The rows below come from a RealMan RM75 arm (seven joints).
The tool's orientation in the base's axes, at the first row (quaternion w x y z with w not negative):
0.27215 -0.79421 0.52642 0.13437
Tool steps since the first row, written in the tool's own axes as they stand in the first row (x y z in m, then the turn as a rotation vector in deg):
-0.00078 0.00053 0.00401 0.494 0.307 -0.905
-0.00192 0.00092 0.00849 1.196 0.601 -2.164
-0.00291 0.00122 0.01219 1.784 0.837 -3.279
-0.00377 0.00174 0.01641 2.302 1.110 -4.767
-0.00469 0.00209 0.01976 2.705 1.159 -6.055
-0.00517 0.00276 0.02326 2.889 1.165 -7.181
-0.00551 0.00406 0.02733 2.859 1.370 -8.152
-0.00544 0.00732 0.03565 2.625 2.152 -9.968
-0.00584 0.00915 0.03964 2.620 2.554 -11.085
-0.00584 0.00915 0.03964 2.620 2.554 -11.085
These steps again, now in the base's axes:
-0.00051 0.00274 -0.00304 -0.143 -0.988 0.402
-0.00100 0.00606 -0.00623 -0.215 -2.333 0.993
-0.00141 0.00885 -0.00884 -0.270 -3.492 1.540
-0.00193 0.01177 -0.01201 -0.415 -4.822 2.415
-0.00238 0.01429 -0.01438 -0.388 -5.883 3.250
-0.00293 0.01647 -0.01719 -0.401 -6.671 4.075
-0.00395 0.01868 -0.02072 -0.670 -7.267 4.822
-0.00628 0.02243 -0.02849 -1.610 -8.363 6.193
-0.00782 0.02448 -0.03208 -2.059 -9.119 6.990
-0.00782 0.02448 -0.03208 -2.059 -9.119 6.990

